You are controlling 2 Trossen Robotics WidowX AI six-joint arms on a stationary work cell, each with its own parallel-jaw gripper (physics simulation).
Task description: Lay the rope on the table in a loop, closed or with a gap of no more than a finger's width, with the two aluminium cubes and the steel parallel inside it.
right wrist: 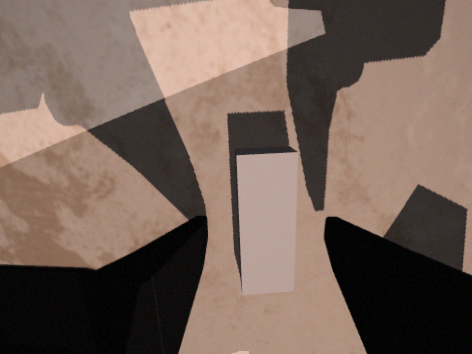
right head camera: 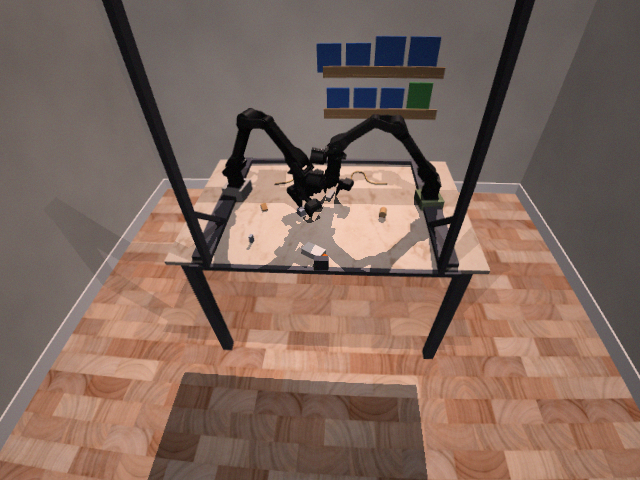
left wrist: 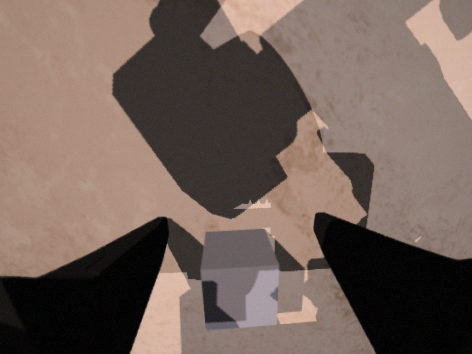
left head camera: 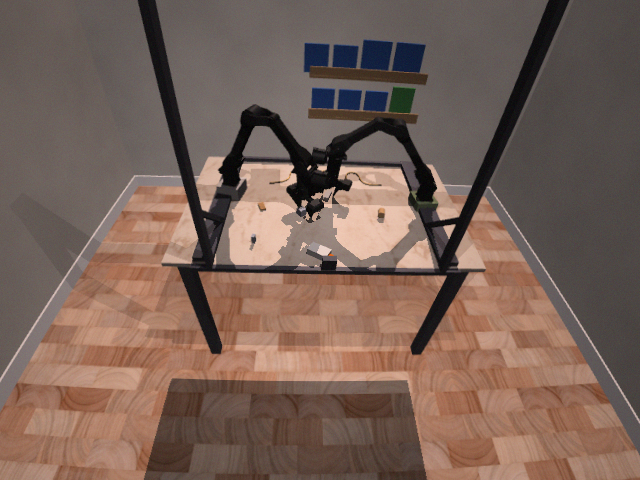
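Pixels of known places: left gripper, between the fingertips: (right head camera: 306, 212) (left wrist: 242, 223) (left head camera: 305, 212); right gripper, between the fingertips: (right wrist: 265, 226) (right head camera: 330, 194) (left head camera: 327, 194); left arm's base, origin of its link: (right head camera: 236, 183) (left head camera: 231, 181); right arm's base, origin of its link: (right head camera: 429, 195) (left head camera: 424, 197).
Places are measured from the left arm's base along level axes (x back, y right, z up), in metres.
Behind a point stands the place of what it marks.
The thin yellow-brown rope (left head camera: 368, 182) @(z -0.050, x -0.594, y -0.247 m) (right head camera: 379, 183) @(z -0.051, x -0.625, y -0.248 m) lies curved along the back of the table; its middle is hidden behind the arms. One aluminium cube (left head camera: 301, 211) @(z -0.029, x -0.348, y 0.081 m) (right head camera: 301, 211) @(z -0.030, x -0.349, y 0.079 m) (left wrist: 240, 280) @(z -0.026, x -0.349, y 0.057 m) sits on the table, in the left wrist view low between the fingers. My left gripper (left head camera: 306, 209) @(z -0.056, x -0.358, y 0.051 m) (right head camera: 306, 209) @(z -0.056, x -0.358, y 0.051 m) (left wrist: 242, 223) @(z -0.056, x -0.358, y 0.051 m) is open around it, with gaps on both sides. The pale steel parallel (left head camera: 327, 195) @(z -0.044, x -0.427, y -0.083 m) (right head camera: 330, 195) @(z -0.045, x -0.429, y -0.083 m) (right wrist: 267, 235) @(z -0.045, x -0.426, y -0.098 m) lies between the fingers of my right gripper (right wrist: 265, 226) @(z -0.052, x -0.425, y -0.098 m), which is open with a gap on each side. The other cube does not show plainly.
An orange-brown domino (left head camera: 262, 206) @(z -0.048, x -0.171, y 0.072 m) (right head camera: 264, 207) @(z -0.048, x -0.172, y 0.074 m) lies at the left, a wooden cylinder (left head camera: 381, 212) @(z -0.028, x -0.678, y -0.009 m) (right head camera: 382, 211) @(z -0.027, x -0.678, y -0.010 m) at the right. A small grey-blue object (left head camera: 253, 238) @(z -0.031, x -0.214, y 0.287 m) (right head camera: 251, 238) @(z -0.032, x -0.216, y 0.286 m) stands front left. A white block (left head camera: 319, 250) @(z -0.028, x -0.471, y 0.284 m) (right head camera: 313, 250) @(z -0.028, x -0.472, y 0.284 m) and a dark box (left head camera: 328, 262) @(z -0.011, x -0.518, y 0.350 m) (right head camera: 321, 263) @(z -0.017, x -0.523, y 0.348 m) are at the front edge. The arms are close together.
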